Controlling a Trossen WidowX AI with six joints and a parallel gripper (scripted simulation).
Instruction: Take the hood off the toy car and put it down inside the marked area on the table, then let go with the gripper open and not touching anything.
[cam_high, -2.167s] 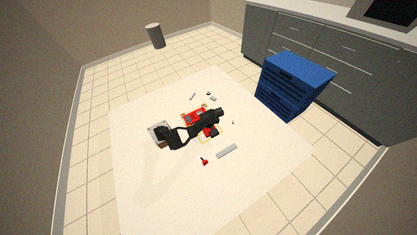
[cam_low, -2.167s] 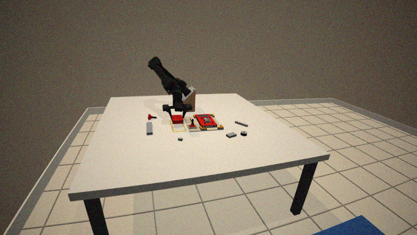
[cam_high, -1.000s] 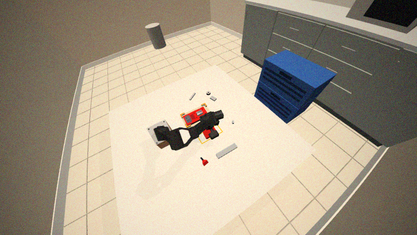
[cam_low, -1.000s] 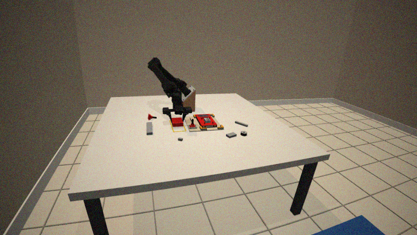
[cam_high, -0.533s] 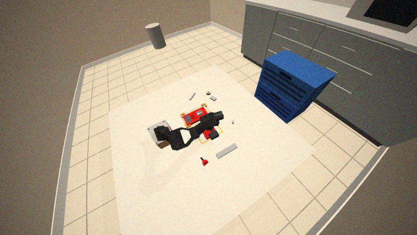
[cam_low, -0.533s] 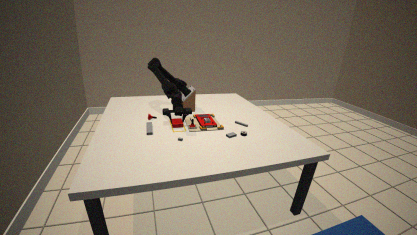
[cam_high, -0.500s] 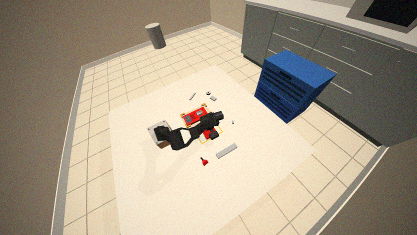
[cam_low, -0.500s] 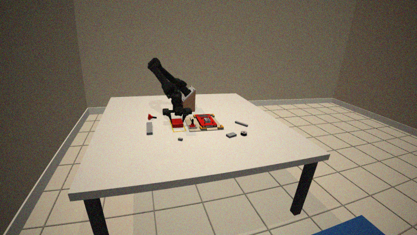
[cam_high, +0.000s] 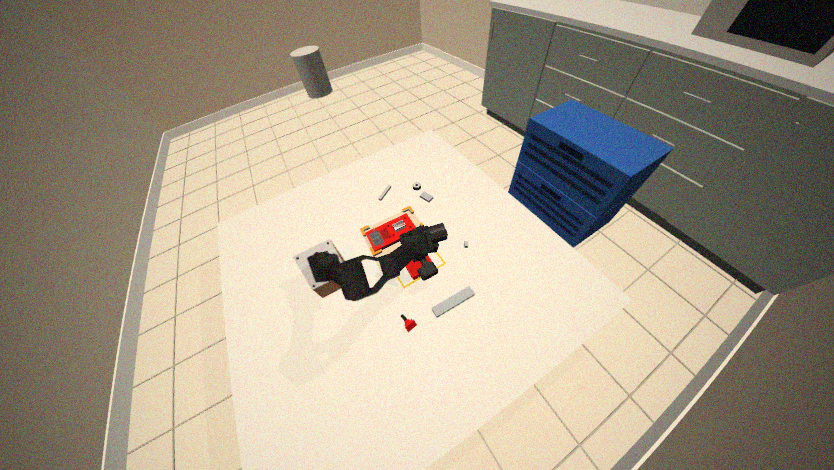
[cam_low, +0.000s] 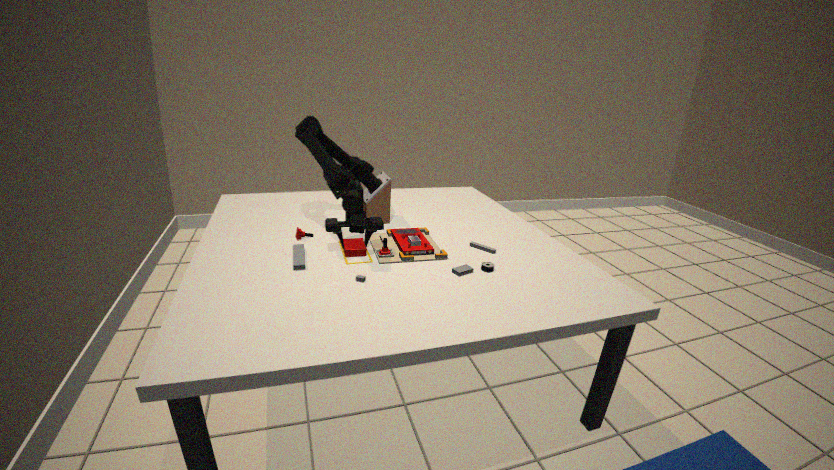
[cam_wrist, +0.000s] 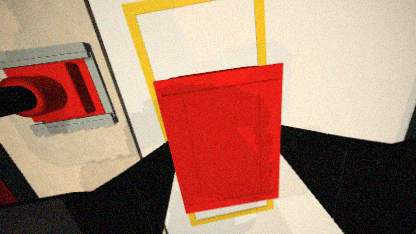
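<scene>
The red hood is 1 cm above my gripper tip. Also, from my gripper tip: dark ring: 40 cm to the left, 20 cm ahead; long grey bar: 18 cm to the right, 3 cm ahead.
</scene>
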